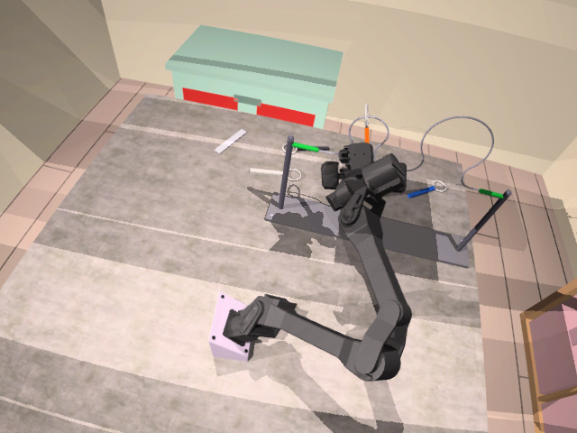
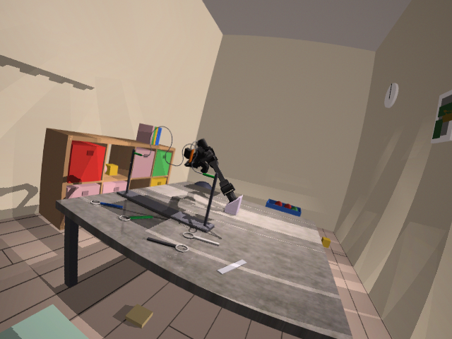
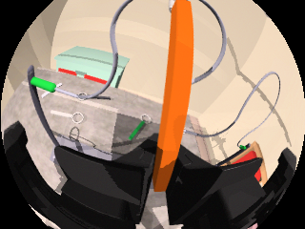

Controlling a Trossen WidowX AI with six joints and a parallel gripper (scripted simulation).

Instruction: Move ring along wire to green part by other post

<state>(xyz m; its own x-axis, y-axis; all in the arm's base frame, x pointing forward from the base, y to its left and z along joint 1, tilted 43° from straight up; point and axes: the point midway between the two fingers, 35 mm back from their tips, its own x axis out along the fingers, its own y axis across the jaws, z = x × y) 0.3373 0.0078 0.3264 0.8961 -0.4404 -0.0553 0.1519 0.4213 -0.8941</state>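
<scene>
Right now the ring with orange handle is 1 cm ahead of my gripper tip, 3 cm to the left of it and 8 cm above it. Round my gripper tip: flat white strip: 29 cm ahead, 44 cm to the left, 28 cm below.
</scene>
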